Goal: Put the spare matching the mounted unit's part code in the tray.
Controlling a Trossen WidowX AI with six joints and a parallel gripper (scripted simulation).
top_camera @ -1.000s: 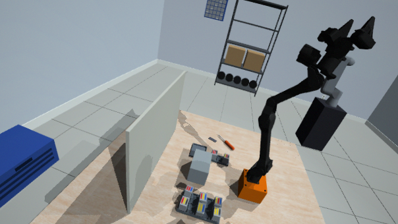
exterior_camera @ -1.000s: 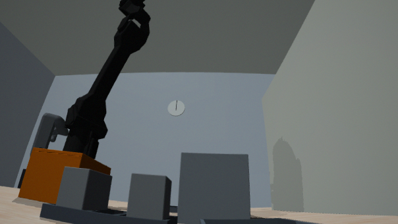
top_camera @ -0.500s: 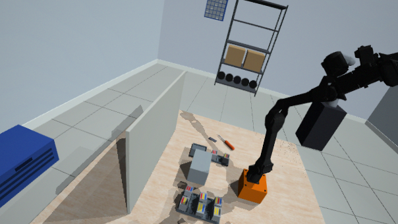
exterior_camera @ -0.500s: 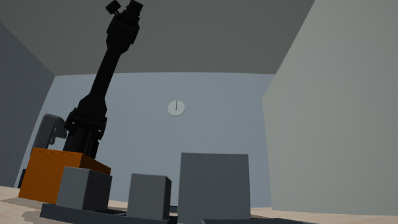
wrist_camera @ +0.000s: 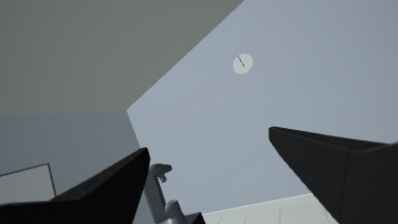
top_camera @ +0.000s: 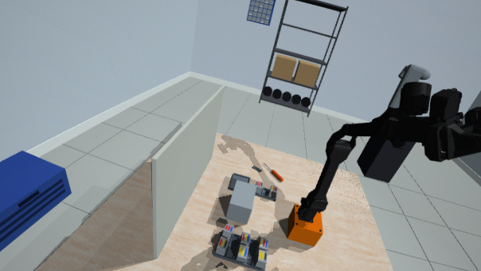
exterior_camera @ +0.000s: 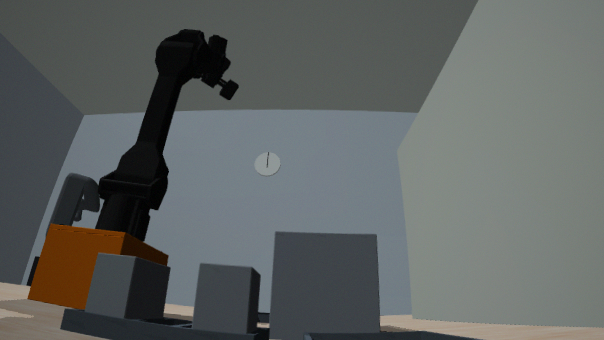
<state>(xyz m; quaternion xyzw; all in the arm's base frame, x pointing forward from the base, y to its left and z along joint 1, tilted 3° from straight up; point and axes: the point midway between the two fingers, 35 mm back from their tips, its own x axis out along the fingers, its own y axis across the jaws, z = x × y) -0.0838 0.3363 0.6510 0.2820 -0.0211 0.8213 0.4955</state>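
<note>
Now: the grey spare block 250 mm ahead of my gripper tip, 170 mm to the right of it and 710 mm below it. From my gripper tip the other things lie so: tall partition (620 mm ahead, 420 mm to the right, 520 mm below); then tan box (340 mm ahead, 50 mm to the right, 720 mm below); then grey mounted unit (370 mm ahead, 410 mm to the right, 700 mm below).
</note>
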